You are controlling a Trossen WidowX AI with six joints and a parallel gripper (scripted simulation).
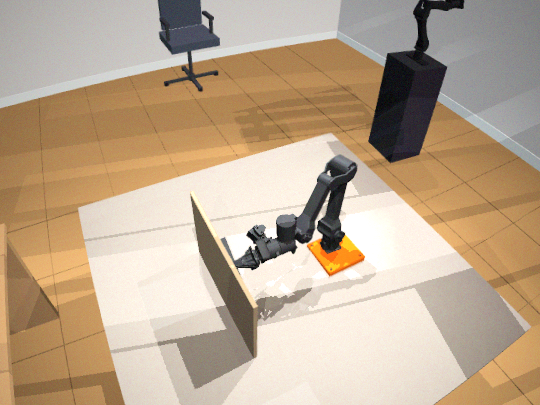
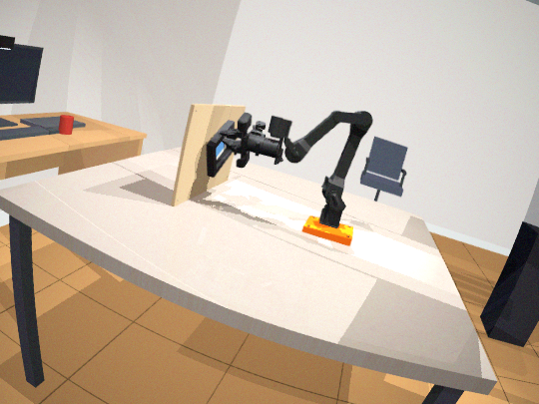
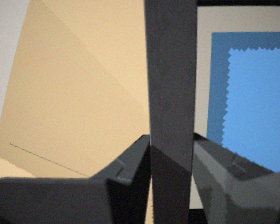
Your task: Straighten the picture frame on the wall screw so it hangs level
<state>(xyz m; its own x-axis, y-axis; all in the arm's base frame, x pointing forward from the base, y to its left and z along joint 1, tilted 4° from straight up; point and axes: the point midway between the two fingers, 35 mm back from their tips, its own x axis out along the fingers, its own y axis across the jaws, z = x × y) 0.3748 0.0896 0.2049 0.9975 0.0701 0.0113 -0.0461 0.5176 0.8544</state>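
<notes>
The picture frame lies 50 mm below my gripper tip, 30 mm to the right of it and 10 mm ahead of it. From my gripper tip the other things lie so: wall board (50 mm below, 20 mm to the right, 20 mm ahead).
</notes>
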